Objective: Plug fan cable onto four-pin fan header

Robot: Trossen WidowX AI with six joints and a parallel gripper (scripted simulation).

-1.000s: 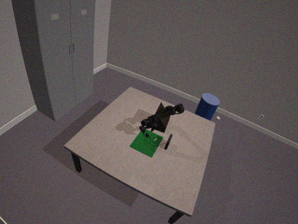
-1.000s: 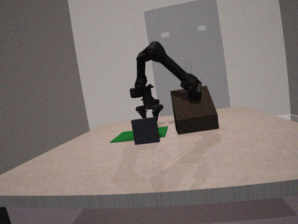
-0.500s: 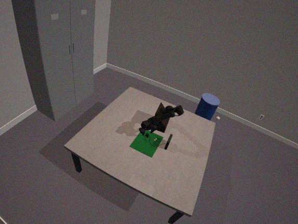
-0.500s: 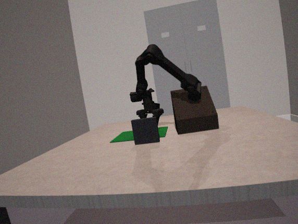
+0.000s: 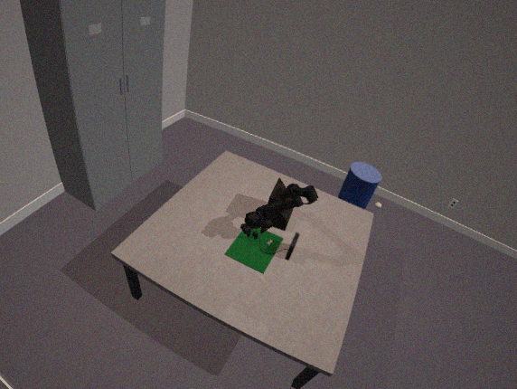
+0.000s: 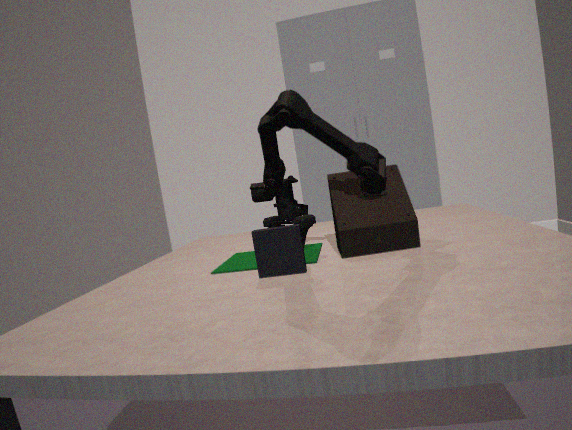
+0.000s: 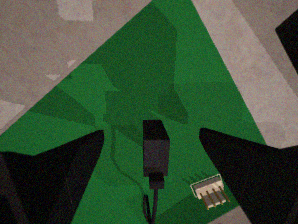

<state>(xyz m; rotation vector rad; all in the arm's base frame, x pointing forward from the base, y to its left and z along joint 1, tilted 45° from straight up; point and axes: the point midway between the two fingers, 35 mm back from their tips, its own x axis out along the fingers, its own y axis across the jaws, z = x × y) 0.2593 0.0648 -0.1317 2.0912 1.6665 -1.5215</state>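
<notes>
The pale four-pin header lies 10 cm to the left of my gripper tip and 2 cm below it. The rest, counted from my gripper tip: dark fan plug (1 cm to the left, 1 cm above); dark fan (23 cm to the left, 4 cm above); green board (7 cm ahead, 4 cm to the left, 3 cm below).
</notes>
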